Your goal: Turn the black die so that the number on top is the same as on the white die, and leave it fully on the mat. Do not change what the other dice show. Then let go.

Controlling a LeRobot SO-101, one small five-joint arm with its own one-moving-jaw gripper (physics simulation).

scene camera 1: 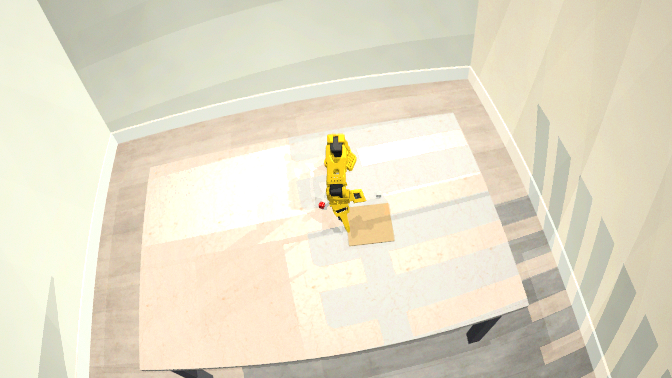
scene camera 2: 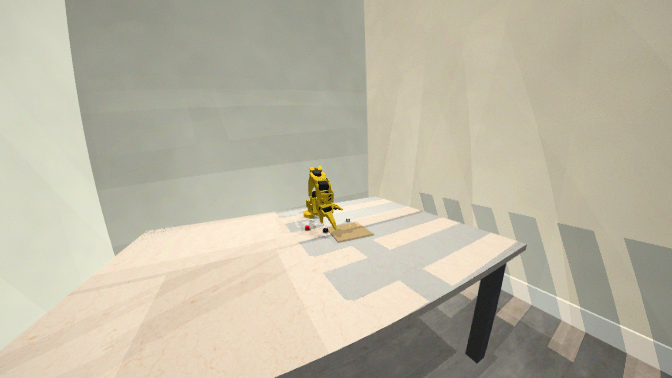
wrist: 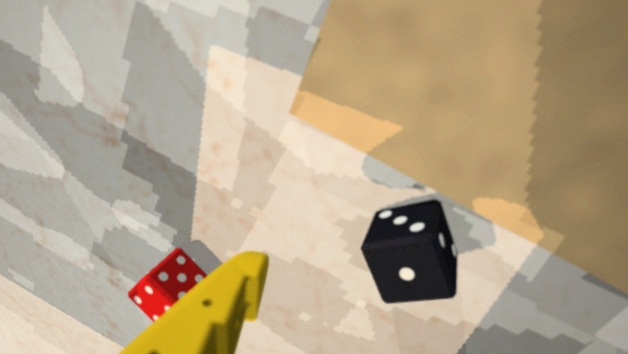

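Seen in the pictures: hand, tool point: (scene camera 1: pixel 339 207) (scene camera 2: pixel 322 222) (wrist: pixel 264 278); arm's base, link origin: (scene camera 2: pixel 316 216).
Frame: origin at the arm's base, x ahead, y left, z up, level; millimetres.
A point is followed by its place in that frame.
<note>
The black die (scene camera 2: pixel 325 230) {x 215, y -37, z 12 mm} (wrist: pixel 410 255) {x 204, y -30, z 16 mm} is on the table beside the near edge of the tan mat (scene camera 1: pixel 372 232) {x 277, y 50, z 4 mm} (scene camera 2: pixel 356 232) {x 274, y 64, z 4 mm} (wrist: pixel 440 100) {x 197, y -2, z 4 mm}, not on it. In the wrist view its upper face, which seems to be the top, has three pips, and the face below has one. The white die (scene camera 1: pixel 378 196) {x 151, y 96, z 7 mm} (scene camera 2: pixel 348 220) {x 151, y 97, z 7 mm} lies beyond the mat; its pips are too small to read. My gripper (scene camera 1: pixel 344 222) (scene camera 2: pixel 330 224) {x 181, y -36, z 32 mm} is open beside the black die, holding nothing. In the wrist view one notched jaw shows, left of the black die. The arm hides the black die in scene camera 1.
A red die (scene camera 1: pixel 322 205) {x 153, y -86, z 16 mm} (scene camera 2: pixel 307 228) {x 154, y -90, z 9 mm} (wrist: pixel 175 280) {x 150, y -80, z 10 mm} is on the table left of the gripper, partly covered by the jaw in the wrist view; its dark face there shows five pips. The arm's base stands at the back of the table (scene camera 1: pixel 225 310) {x 465, y -436, z 0 mm} (scene camera 2: pixel 210 300) {x 435, y -402, z 0 mm}.
</note>
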